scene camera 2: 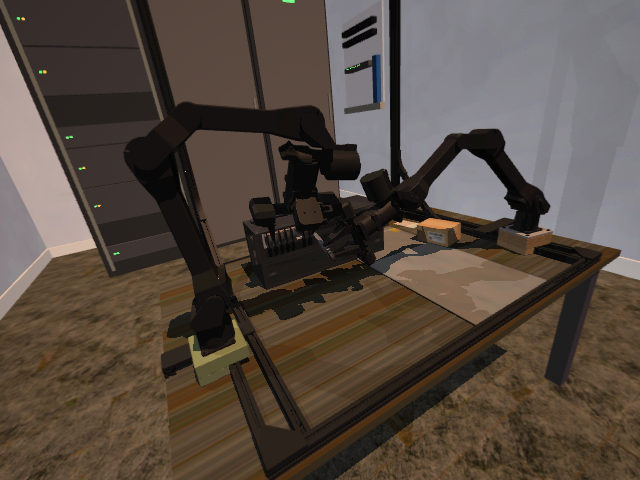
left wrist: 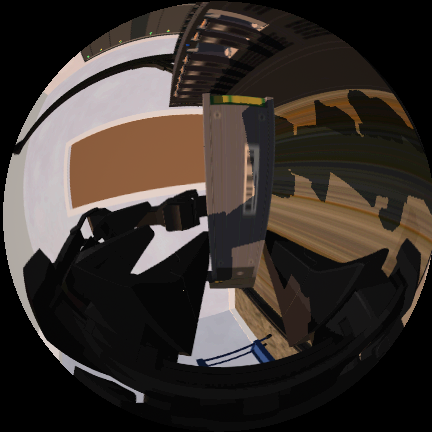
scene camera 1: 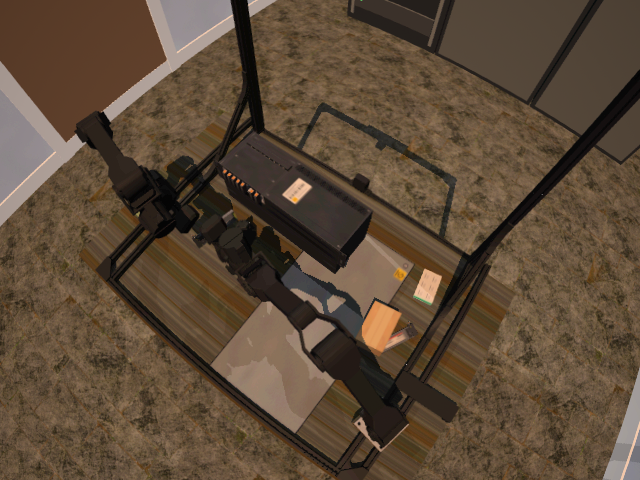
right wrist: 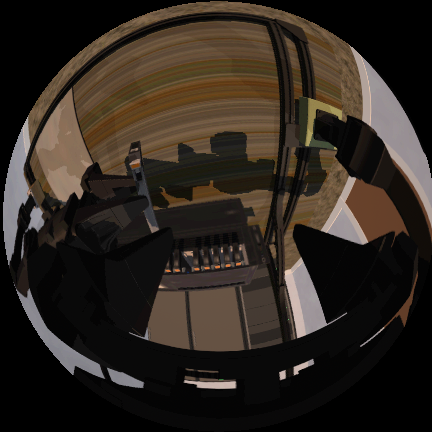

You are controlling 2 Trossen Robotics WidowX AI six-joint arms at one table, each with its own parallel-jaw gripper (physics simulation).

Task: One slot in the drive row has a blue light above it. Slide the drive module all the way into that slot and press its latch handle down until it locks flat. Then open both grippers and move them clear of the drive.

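Places are measured from the left arm's base along level axes (x ahead, y left, z up), in centimetres.
Where they show: left gripper, fingertip midpoint: [scene camera 2: 326, 251] [left wrist: 235, 236] [right wrist: 145, 189]; right gripper, fingertip midpoint: [scene camera 2: 292, 236] [left wrist: 149, 212] [scene camera 1: 186, 203] [right wrist: 235, 232]; left arm's base, link origin: [scene camera 2: 525, 229] [scene camera 1: 381, 424]; right arm's base, link origin: [scene camera 2: 216, 340] [right wrist: 325, 126].
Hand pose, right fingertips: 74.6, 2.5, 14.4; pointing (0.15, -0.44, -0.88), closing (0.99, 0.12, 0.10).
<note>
Each offset is from my right fingertips to the top centre of the thing, as dx, dy, dz. "spot": to the spot under its first point. Level surfaces: height alone.
The black drive enclosure @(-12.3, -25.8, -3.0) [scene camera 1: 320, 206] [scene camera 2: 281, 271] [left wrist: 325, 65] [right wrist: 202, 212] stands at the table's back, with a row of orange-tipped drives. A small blue light @(spot: -4.7, -16.8, -3.4) [left wrist: 187, 45] shows at its row in the left wrist view. My left gripper [left wrist: 235, 236] is shut on the grey drive module @(-8.0, -2.5, -3.2) [left wrist: 227, 170] [right wrist: 145, 187] [scene camera 2: 325, 248], holding it in front of the enclosure. Its yellow-green end points toward the enclosure; any contact is unclear. The module's orange-marked handle end @(spot: -7.0, +3.6, -3.4) [right wrist: 135, 163] faces away. My right gripper [right wrist: 235, 232] is open and empty, facing the drive row, beside the left gripper.
An orange-brown box @(-55.6, -19.4, -13.3) [scene camera 1: 381, 326] [scene camera 2: 439, 230] and a small labelled piece @(spot: -62.0, -23.4, -19.6) [scene camera 1: 401, 337] lie at the right in scene camera 1, near a white card @(-56.9, -40.5, -20.4) [scene camera 1: 428, 286]. A grey mat @(dz -20.4) [scene camera 1: 268, 377] [scene camera 2: 470, 294] lies on the table. Dark frame rails border the table; both arms are close together.
</note>
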